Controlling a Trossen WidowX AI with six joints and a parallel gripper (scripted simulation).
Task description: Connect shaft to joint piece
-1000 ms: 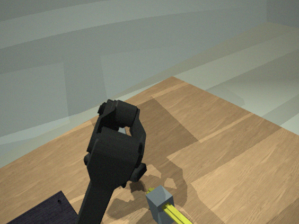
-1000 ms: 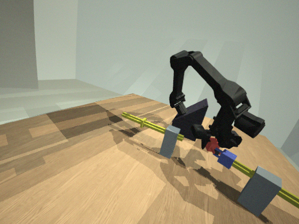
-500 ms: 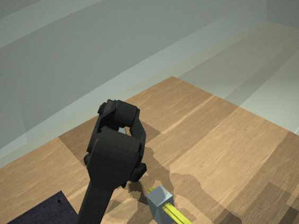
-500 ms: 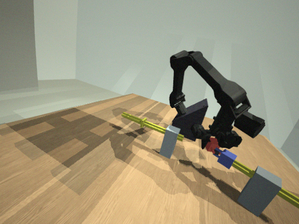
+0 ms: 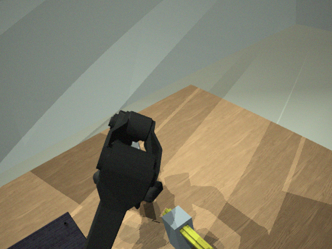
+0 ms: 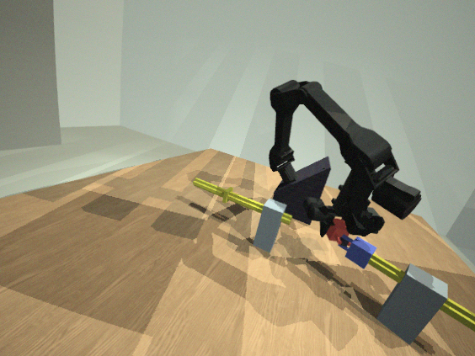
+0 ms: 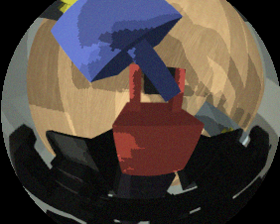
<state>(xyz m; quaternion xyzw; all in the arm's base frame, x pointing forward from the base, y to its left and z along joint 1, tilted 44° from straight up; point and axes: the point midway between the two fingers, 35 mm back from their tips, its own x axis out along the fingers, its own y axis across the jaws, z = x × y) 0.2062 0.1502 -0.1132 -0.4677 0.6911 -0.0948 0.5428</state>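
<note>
Now: the red square joint piece 20 mm ahead of my gripper tip, 10 mm to the left of it and 40 mm above it.
</note>
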